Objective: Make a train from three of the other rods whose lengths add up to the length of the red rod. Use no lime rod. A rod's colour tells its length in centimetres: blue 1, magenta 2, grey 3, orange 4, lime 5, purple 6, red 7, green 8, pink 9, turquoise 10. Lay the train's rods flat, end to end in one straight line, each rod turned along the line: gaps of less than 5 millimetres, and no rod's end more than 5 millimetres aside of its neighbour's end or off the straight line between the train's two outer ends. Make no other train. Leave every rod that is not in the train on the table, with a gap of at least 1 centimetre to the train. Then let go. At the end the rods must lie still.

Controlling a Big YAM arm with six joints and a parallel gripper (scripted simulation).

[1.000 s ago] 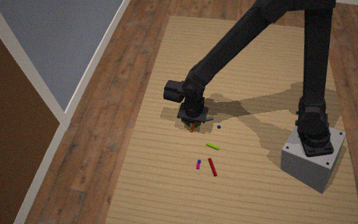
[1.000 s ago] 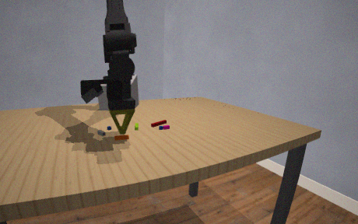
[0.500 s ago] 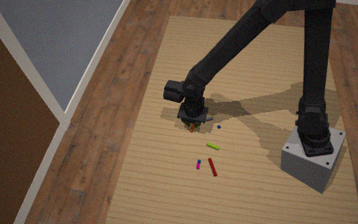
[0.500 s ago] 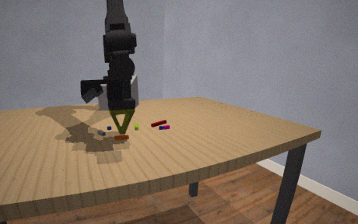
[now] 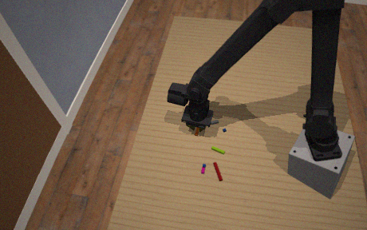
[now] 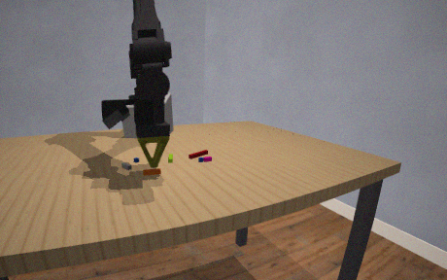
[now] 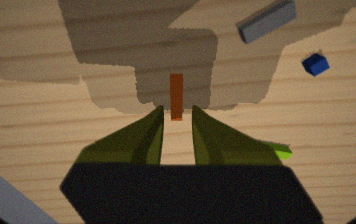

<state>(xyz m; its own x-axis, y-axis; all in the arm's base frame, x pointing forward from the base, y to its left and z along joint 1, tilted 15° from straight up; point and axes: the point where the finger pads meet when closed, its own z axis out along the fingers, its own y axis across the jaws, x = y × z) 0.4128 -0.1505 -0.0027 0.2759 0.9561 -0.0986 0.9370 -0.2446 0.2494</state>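
Now: hand 20 mm above the orange rod. Also, from my hand: magenta rod 160 mm to the left, 20 mm below, 10 mm behind; then lime rod 80 mm to the left, 70 mm behind, 20 mm below; then grey rod 70 mm behind, 40 mm to the right, 20 mm below.
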